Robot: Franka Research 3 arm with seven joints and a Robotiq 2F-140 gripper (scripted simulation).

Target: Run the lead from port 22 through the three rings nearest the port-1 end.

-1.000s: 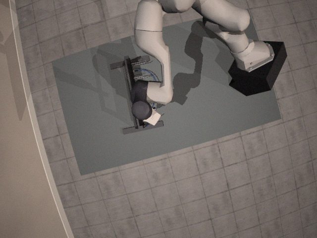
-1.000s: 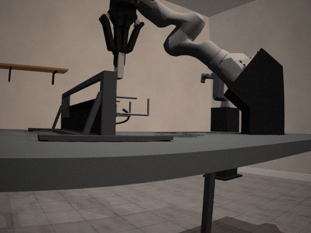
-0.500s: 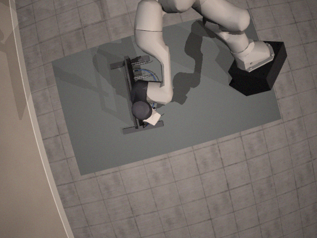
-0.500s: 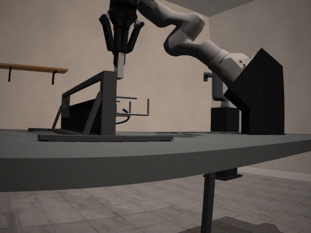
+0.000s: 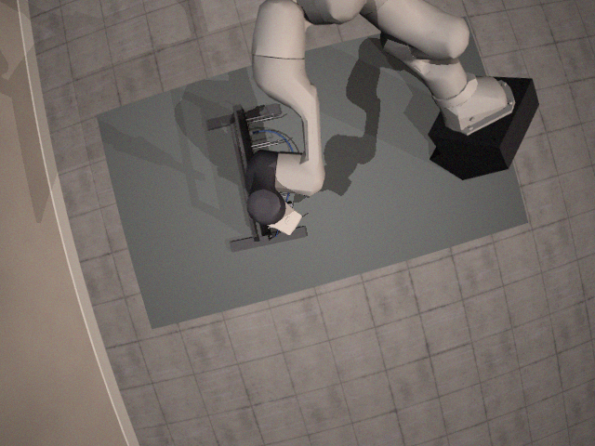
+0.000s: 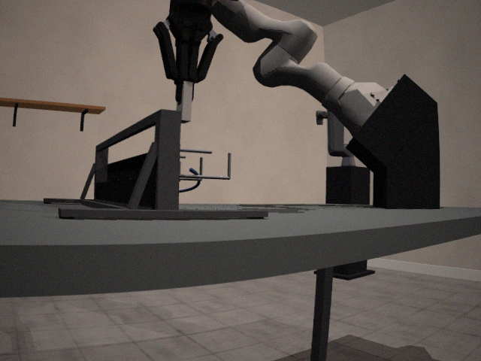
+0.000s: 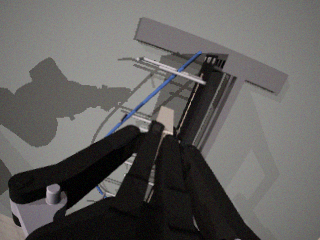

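Right now my hand is 15 cm to the left of the rack, 11 cm above it and 4 cm short of it.
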